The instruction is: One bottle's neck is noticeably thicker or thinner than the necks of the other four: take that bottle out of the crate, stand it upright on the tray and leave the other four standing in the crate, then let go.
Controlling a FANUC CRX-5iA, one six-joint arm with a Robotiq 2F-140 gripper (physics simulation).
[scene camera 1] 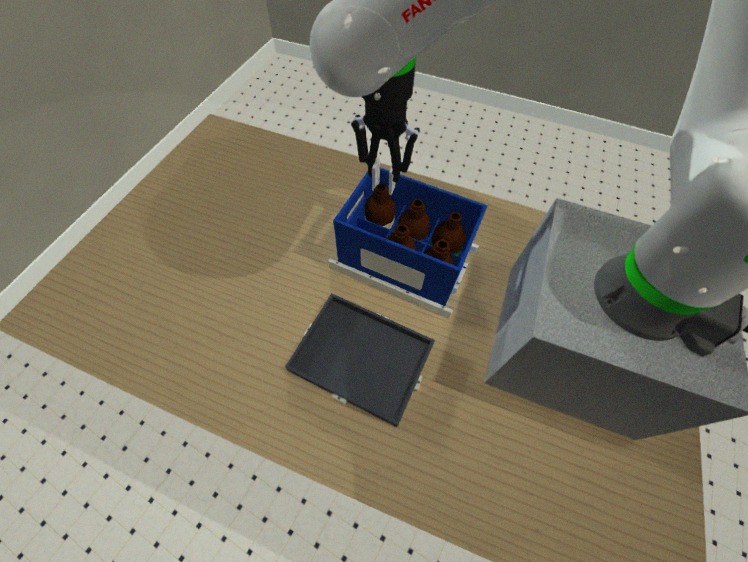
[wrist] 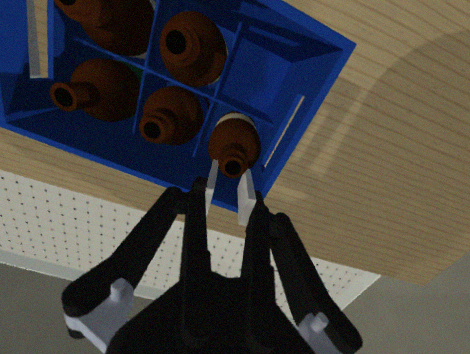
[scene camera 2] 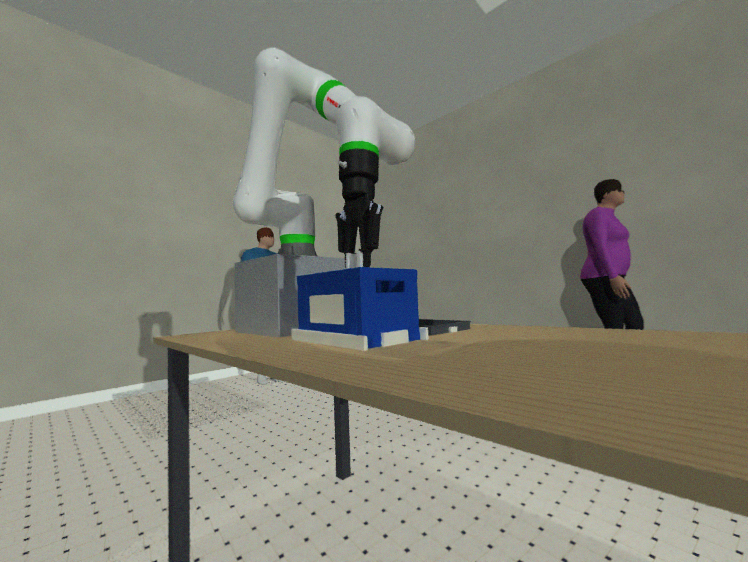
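Where they show: gripper, between the fingertips: (scene camera 1: 383, 188) (wrist: 228, 175); arm's base, origin of its link: (scene camera 1: 640, 297) (scene camera 2: 298, 260).
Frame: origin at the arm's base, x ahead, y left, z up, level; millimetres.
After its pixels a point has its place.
Note:
The blue crate (scene camera 1: 350, 244) {y 85, x 509, z -139 mm} (scene camera 2: 390, 308) {y -8, x 557, z -172 mm} (wrist: 315, 87) {y 52, x 544, z -94 mm} holds five brown bottles, all inside it. My gripper (scene camera 1: 383, 186) {y -75, x 523, z -112 mm} (scene camera 2: 355, 261) (wrist: 228, 175) {y -75, x 523, z -112 mm} points down and is shut on the neck of the corner bottle (scene camera 1: 379, 210) {y -30, x 506, z -136 mm} (wrist: 234, 142) {y -40, x 511, z -128 mm}, which is upright in the crate's far left compartment in scene camera 1. The other bottles (scene camera 1: 416, 223) (wrist: 194, 50) stand in their own compartments. The necks look close in thickness from here. The dark grey tray (scene camera 1: 362, 362) {y 260, x 364, z -250 mm} (scene camera 2: 450, 325) {y 257, x 497, z -235 mm} lies in front of the crate with no bottle on it. Scene camera 2 shows the crate's walls hiding the bottles.
White strips (scene camera 1: 387, 286) {y 85, x 409, z -227 mm} (scene camera 2: 329, 339) {y -118, x 463, z -240 mm} run along the crate's foot. The grey robot pedestal (scene camera 1: 568, 380) {y 142, x 28, z -100 mm} (scene camera 2: 256, 296) {y -167, x 47, z -129 mm} stands to the right of crate and tray in scene camera 1. A person in purple (scene camera 2: 606, 244) stands beyond the wooden table (scene camera 1: 205, 302) {y 336, x 747, z -255 mm} (scene camera 2: 544, 386) {y -97, x 953, z -255 mm}.

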